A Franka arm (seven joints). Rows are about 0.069 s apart.
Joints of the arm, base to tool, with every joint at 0 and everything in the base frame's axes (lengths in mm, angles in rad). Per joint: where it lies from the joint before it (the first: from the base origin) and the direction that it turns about. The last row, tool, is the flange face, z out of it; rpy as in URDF.
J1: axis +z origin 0 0 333
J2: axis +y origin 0 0 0
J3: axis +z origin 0 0 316
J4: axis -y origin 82.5 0 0
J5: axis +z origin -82.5 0 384
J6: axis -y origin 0 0 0
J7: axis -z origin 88 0 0
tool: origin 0 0 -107 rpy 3.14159 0 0
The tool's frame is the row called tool.
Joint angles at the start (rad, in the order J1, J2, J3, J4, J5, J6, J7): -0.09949, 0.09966, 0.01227, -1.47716, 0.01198, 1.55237, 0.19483
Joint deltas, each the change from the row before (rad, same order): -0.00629, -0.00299, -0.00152, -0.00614, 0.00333, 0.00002, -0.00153; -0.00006, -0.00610, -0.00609, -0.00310, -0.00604, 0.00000, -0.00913; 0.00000, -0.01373, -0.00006, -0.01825, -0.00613, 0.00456, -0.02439; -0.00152, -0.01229, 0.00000, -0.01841, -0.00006, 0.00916, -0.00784; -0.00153, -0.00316, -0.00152, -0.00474, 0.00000, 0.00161, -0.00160; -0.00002, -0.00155, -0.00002, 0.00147, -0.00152, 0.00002, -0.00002; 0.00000, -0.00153, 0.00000, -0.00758, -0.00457, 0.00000, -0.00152; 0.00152, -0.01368, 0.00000, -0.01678, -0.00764, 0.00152, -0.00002
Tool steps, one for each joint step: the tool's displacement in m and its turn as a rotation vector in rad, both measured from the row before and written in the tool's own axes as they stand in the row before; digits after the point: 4 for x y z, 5 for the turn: -0.0002, 0.0043, 0.0011, 0.00271, -0.00361, 0.00625; -0.0010, 0.0043, -0.0021, -0.00580, 0.00424, -0.00292; -0.0037, 0.0014, 0.0003, -0.00610, 0.00110, -0.02421; -0.0028, 0.0013, 0.0009, 0.00039, 0.00302, -0.00630; -0.0006, 0.0018, 0.0003, -0.00004, 0.00005, 0.00145; -0.0004, 0.0002, -0.0016, -0.00105, 0.00323, 0.00002; -0.0005, 0.0006, 0.0027, -0.00543, -0.00530, -0.00151; -0.0042, 0.0006, 0.0001, -0.00787, -0.00041, -0.00154
